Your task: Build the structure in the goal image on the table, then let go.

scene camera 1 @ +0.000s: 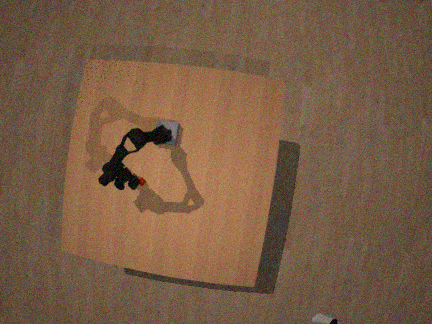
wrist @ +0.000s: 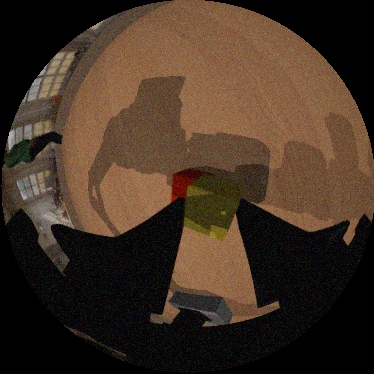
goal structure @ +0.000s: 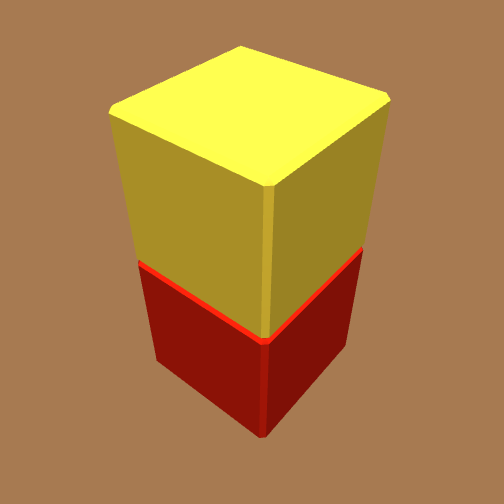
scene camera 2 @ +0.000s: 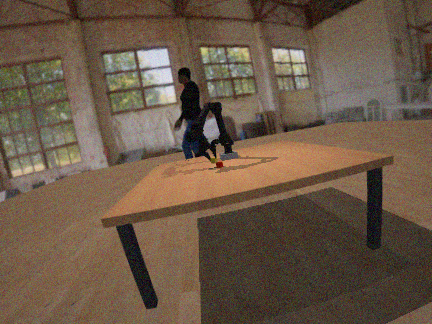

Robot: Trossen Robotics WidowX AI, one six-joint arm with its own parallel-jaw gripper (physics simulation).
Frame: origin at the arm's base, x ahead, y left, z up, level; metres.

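Seen in the pictures: gripper, between the fingertips: [wrist: 210, 203] [scene camera 2: 213, 159]; arm's base, origin of its link: [scene camera 1: 165, 135] [wrist: 194, 314] [scene camera 2: 228, 152].
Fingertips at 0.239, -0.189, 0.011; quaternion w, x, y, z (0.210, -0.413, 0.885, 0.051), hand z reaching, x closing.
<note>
Pixels of each thing's top centre, then the offset from my fingertips to it, as dx, dy, dz. Level surfaces: height alone.
- yellow block, centre of its top: [wrist: 204, 215] [scene camera 2: 213, 157] -0.002, +0.002, +0.012
- red block, centre of its top: [wrist: 185, 193] [scene camera 1: 140, 181] [scene camera 2: 219, 162] +0.015, +0.027, -0.020
- wooden table, height of its surface: dz -0.054
My gripper [wrist: 210, 203] is shut on a yellow block [wrist: 212, 205] [scene camera 2: 213, 160], with one finger on each side of it in the wrist view. A red block [wrist: 179, 186] [scene camera 1: 142, 181] [scene camera 2: 219, 164] is on the table, partly hidden behind the yellow block and the left finger in the wrist view. In scene camera 1 the red block shows right beside the dark gripper, and the yellow block cannot be made out. In scene camera 2 the yellow block is a little left of and slightly higher than the red one. Whether the blocks touch cannot be told.
The arm's grey base plate [scene camera 1: 175, 131] [scene camera 2: 230, 156] [wrist: 200, 301] is on the wooden table [scene camera 1: 225, 200] [scene camera 2: 300, 165]. The arm's shadows cross the table around the blocks. A person [scene camera 2: 190, 102] stands beyond the table in scene camera 2.
</note>
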